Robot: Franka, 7 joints.
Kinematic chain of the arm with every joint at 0, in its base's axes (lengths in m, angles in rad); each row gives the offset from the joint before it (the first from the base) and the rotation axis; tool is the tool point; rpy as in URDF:
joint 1: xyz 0 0 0.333 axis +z
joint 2: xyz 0 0 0 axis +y
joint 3: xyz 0 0 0.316 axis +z
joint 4: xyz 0.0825 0 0 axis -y
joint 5: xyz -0.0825 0 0.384 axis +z
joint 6: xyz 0 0 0 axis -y
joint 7: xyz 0.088 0 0 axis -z
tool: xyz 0 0 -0.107 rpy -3.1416 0 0
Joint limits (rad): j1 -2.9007..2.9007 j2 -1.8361..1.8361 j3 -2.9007..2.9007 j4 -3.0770..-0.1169 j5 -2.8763..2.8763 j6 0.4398..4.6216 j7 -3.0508..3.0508
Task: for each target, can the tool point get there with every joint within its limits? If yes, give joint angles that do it. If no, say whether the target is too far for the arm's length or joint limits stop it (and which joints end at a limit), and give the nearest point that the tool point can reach.
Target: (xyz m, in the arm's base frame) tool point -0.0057 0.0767 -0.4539
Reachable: no: joint limits stop it (at a limit: joint 2) | nearest point -0.0086 0.1162 -0.3339 | short by 0.126 m
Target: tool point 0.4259 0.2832 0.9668
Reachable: yes | joints -0.4840 0.5463 1.8558 -0.9177 -0.3177 2.1899 0.4008
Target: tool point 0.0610 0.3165 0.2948
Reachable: yes | joints 1.1535 -0.1466 0.6453 -2.8428 -1.5361 1.3166 1.4170
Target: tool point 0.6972 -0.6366 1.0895
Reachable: no: too far | nearest point 0.4944 -0.4514 0.8694 | short by 0.352 m
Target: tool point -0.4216 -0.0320 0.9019
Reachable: yes | joints 0.1268 -1.4303 0.2953 -1.4187 -1.8459 1.2131 -0.0456
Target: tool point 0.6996 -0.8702 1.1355
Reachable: no: too far | nearest point 0.4365 -0.5429 0.8337 | short by 0.517 m
